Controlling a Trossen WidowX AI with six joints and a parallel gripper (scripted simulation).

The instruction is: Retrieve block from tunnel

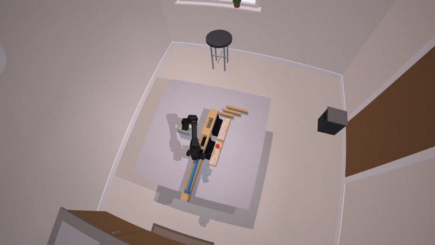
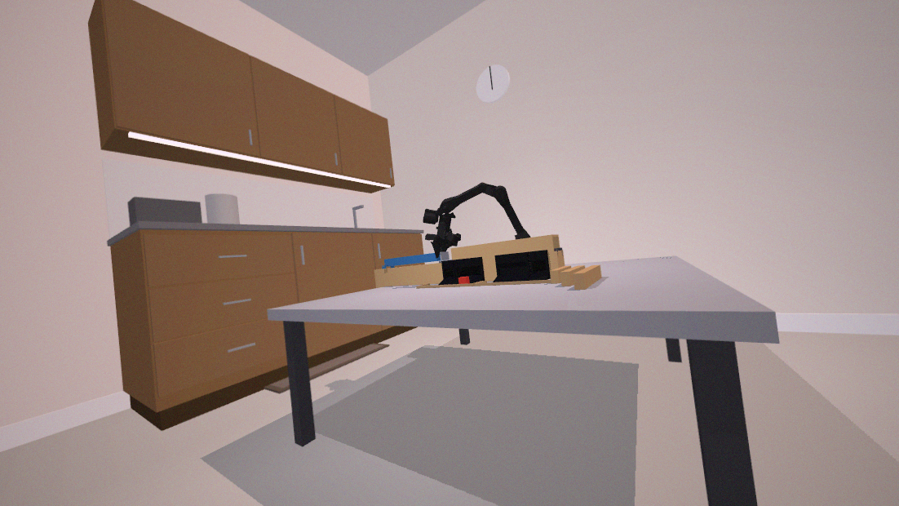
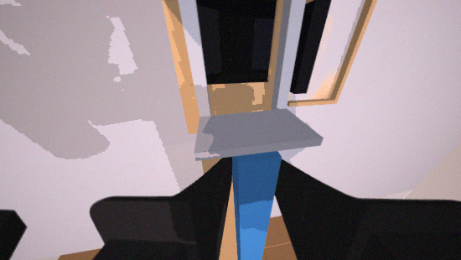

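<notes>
My gripper tip is 200 mm to the right of the red block, 150 mm short of it and 100 mm above it. Also, from my gripper tip: covered tunnel (80 mm to the left, 50 mm below, 30 mm ahead).
</notes>
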